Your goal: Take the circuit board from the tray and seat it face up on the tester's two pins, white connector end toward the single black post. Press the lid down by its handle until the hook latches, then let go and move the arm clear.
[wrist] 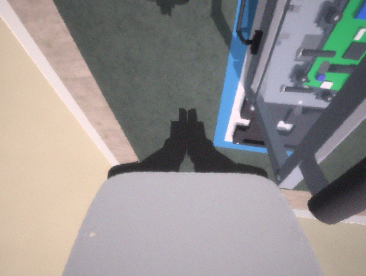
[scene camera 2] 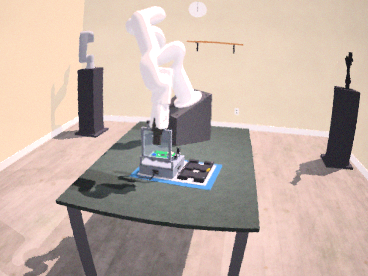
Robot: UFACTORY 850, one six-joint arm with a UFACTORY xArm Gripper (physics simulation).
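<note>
The green circuit board (scene camera 2: 162,154) (wrist: 344,55) lies in the grey tester (scene camera 2: 154,168) (wrist: 290,60), with its components facing up; its exact fit on the pins is not clear. The tester's lid frame (scene camera 2: 142,142) (wrist: 327,115) stands raised. Its black handle (wrist: 340,194) shows at the lower right of the wrist view. My gripper (scene camera 2: 157,143) (wrist: 186,120) is shut, with nothing between its fingertips. In the scene view it overlaps the raised lid; in the wrist view its fingertips are to the left of the lid frame, apart from it and the handle. The dark tray (scene camera 2: 194,175) is beside the tester.
A blue-bordered mat (scene camera 2: 215,181) (wrist: 225,117) lies under the tester and tray on the dark green table (scene camera 2: 175,205) (wrist: 145,60). The robot's dark pedestal (scene camera 2: 192,122) stands behind the table. A thin black bent part (wrist: 256,42) sticks out from the tester's side.
</note>
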